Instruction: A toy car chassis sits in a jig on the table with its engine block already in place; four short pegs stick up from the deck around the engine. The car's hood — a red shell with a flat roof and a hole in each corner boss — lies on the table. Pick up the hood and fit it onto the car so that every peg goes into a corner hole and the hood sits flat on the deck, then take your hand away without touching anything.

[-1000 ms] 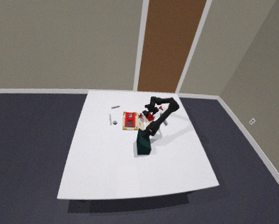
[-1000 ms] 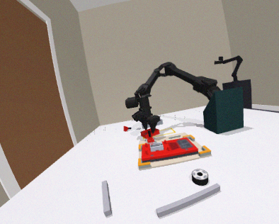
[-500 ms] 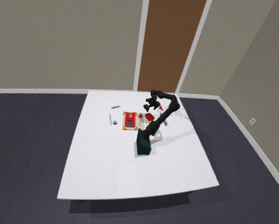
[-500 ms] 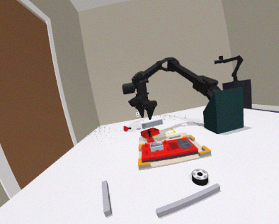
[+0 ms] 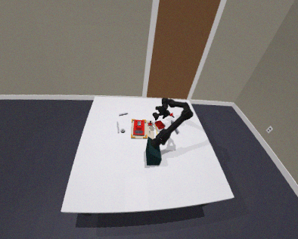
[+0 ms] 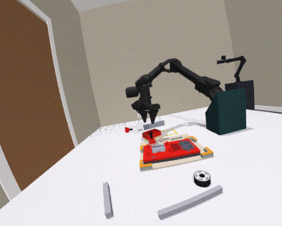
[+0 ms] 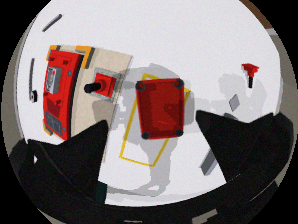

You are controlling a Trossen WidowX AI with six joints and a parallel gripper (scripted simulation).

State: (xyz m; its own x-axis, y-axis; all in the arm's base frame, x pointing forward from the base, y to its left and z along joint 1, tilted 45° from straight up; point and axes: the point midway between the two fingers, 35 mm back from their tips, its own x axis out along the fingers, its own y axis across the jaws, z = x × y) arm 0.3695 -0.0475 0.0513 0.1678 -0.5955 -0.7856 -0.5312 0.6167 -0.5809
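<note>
The red hood is 8 cm below my gripper tip and 2 cm to the right of it. Round my gripper tip: black wheel (35 cm to the left, 14 cm behind, 8 cm below); grey engine block (21 cm to the left, 6 cm below, 4 cm behind).
</note>
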